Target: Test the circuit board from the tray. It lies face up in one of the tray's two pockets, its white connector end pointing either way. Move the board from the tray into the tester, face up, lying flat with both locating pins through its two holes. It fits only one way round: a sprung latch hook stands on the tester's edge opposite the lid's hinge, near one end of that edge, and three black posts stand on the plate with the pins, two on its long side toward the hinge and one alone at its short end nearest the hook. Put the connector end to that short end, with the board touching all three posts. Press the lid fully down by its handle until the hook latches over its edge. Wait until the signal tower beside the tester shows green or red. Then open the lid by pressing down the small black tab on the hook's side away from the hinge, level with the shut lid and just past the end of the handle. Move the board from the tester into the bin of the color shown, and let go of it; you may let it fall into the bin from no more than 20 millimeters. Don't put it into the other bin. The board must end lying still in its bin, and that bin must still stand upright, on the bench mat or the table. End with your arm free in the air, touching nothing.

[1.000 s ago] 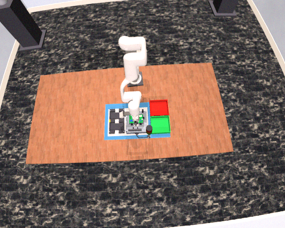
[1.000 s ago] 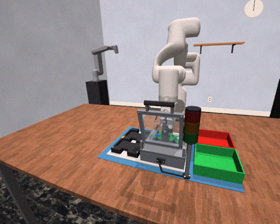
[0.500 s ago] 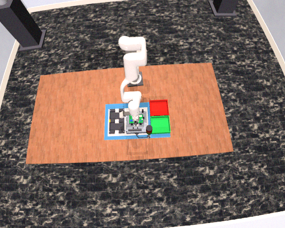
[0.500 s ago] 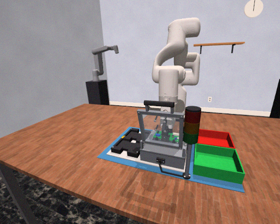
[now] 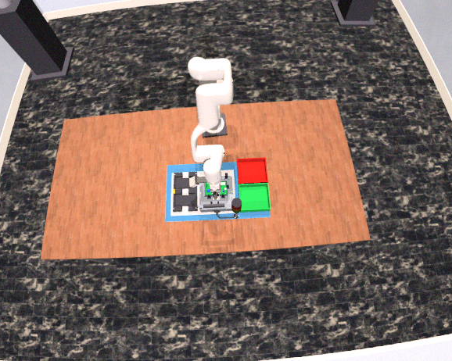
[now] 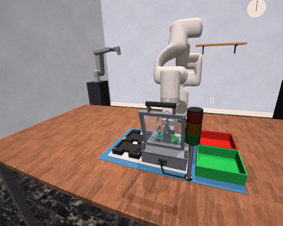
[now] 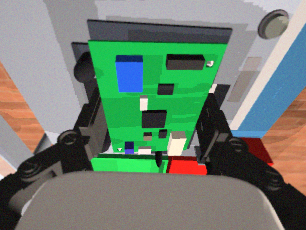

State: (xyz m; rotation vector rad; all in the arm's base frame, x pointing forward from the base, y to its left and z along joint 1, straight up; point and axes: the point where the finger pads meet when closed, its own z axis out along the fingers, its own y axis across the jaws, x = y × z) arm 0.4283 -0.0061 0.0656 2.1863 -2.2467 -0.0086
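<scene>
Right now my hand is 1 cm short of the tester plate, 1 cm to the right of it and 1 cm above it. From my hand the other things lie so: small black tab (6 cm behind, 6 cm to the left, 1 cm above); then clear lid (12 cm ahead, 10 cm above); then green circuit board (right at my hand).
</scene>
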